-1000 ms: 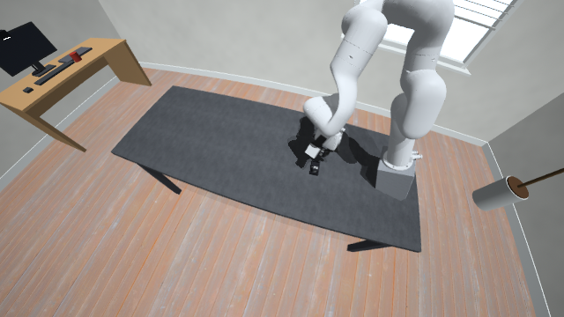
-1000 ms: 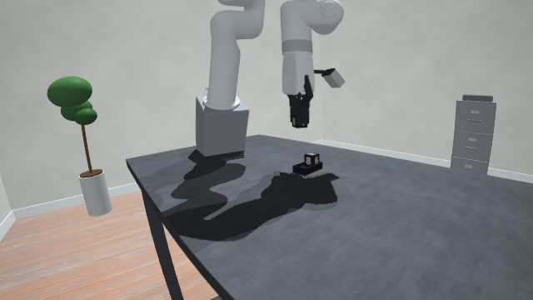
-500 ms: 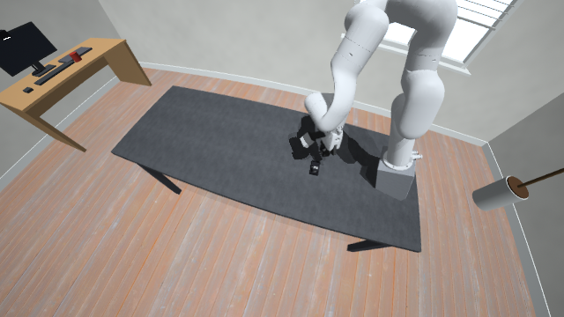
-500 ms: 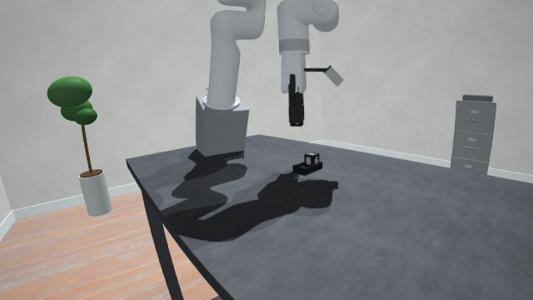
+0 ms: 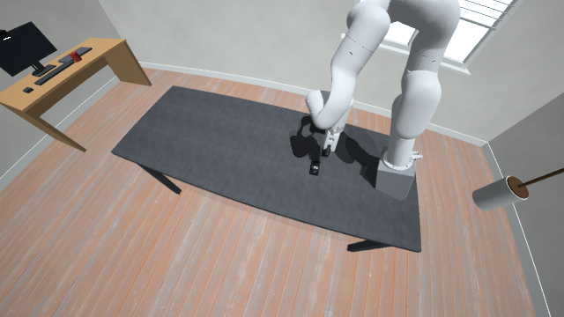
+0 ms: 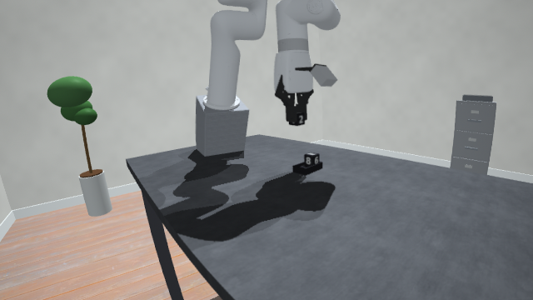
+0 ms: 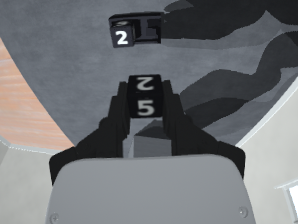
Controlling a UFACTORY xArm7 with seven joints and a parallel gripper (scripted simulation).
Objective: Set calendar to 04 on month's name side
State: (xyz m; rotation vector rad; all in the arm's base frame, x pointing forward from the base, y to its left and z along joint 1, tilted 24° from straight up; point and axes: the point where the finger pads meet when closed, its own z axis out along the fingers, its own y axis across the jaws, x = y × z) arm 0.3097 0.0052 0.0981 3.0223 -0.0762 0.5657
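Right now my hand is 20 mm short of the black number cube, 30 mm to the right of it and 120 mm above it. Also, from my hand: black calendar tray: 20 mm ahead, 20 mm to the left, 140 mm below.
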